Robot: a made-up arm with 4 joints.
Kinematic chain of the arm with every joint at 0, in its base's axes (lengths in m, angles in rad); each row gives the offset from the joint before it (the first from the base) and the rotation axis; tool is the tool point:
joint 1: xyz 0 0 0.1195 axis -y
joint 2: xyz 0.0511 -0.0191 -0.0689 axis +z
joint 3: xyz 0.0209 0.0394 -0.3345 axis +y
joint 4: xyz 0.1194 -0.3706 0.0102 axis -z
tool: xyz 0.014 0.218 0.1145
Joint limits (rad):
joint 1: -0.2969..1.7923
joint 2: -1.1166..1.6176
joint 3: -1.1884..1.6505
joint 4: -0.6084..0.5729
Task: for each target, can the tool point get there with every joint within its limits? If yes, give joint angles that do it. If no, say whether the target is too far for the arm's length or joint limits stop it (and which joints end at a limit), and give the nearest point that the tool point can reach.
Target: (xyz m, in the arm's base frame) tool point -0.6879 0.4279 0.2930
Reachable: no: joint limits stop it (at a limit: joint 1, joint 2, joint 4) | nearest point -0.2155 -0.0003 -0.1793 | short by 0.793 m
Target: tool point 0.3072 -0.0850 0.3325
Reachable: yes | joints 1.5423 0.3020 0.2001 -0.1550
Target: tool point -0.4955 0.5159 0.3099
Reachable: no: joint limits stop it (at a limit: joint 1, joint 2, joint 4) | nearest point 0.1160 0.1513 0.3495 | short by 0.713 m
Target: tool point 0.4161 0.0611 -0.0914
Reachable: yes | joints 0.5700 1.0358 1.0549 -0.2960
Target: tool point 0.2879 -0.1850 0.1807
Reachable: yes | joints 1.1215 -0.2778 -0.2706 0.2598
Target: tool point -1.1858 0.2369 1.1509
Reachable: no: too far | nearest point 0.1072 0.0297 0.4337 | short by 1.493 m
